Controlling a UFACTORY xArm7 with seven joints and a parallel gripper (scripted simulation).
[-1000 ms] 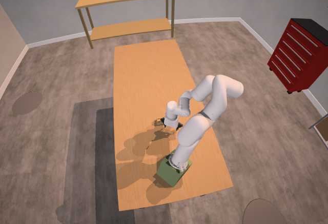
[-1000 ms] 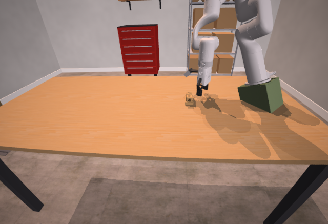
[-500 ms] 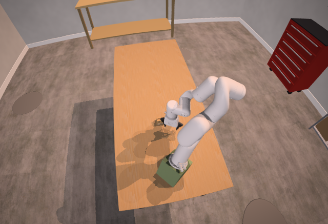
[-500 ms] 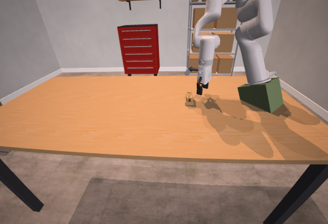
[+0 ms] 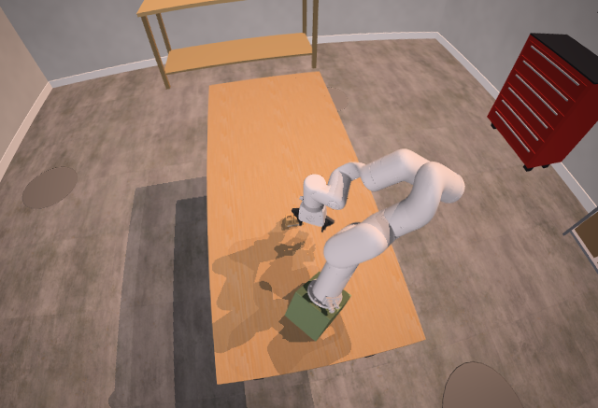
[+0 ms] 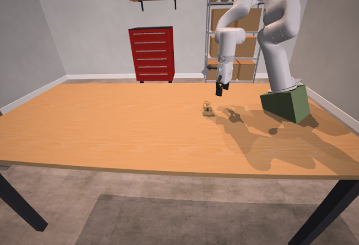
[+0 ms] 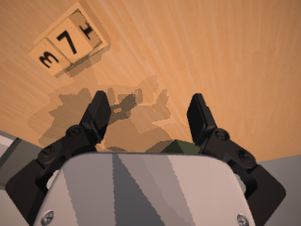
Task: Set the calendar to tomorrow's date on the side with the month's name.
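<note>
Right now the digit cube is 90 mm ahead of my hand, 70 mm to the left of it and 60 mm below it. Also, from my hand: wooden tray 80 mm ahead, 60 mm to the left, 70 mm below.
</note>
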